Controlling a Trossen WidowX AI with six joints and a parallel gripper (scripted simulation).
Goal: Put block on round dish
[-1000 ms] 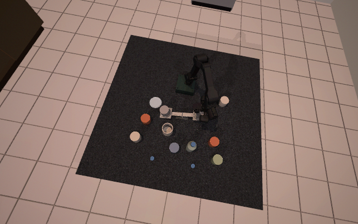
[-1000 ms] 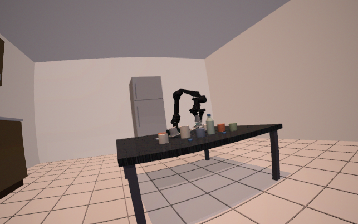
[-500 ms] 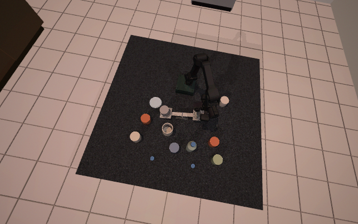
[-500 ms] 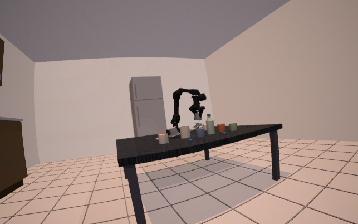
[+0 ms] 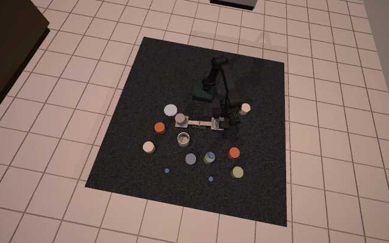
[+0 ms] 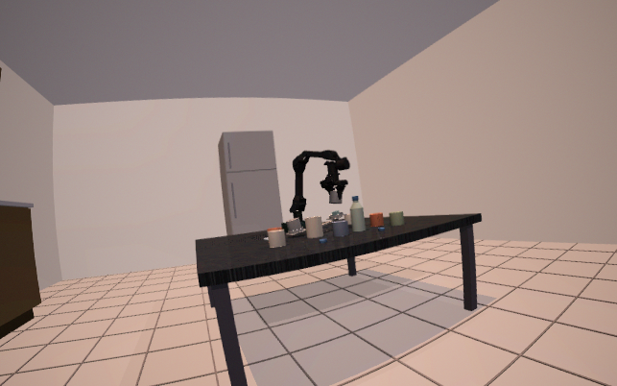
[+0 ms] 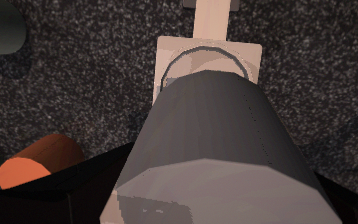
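The grey cup lies 2 cm to the left of my gripper tip and 1 cm above it. The rest, counted from my gripper tip: balance: 4 cm ahead, 13 cm to the right, 14 cm below; then pale green block: 1 cm to the right, 8 cm below; then bottle: 25 cm ahead, 1 cm to the left, 5 cm below.
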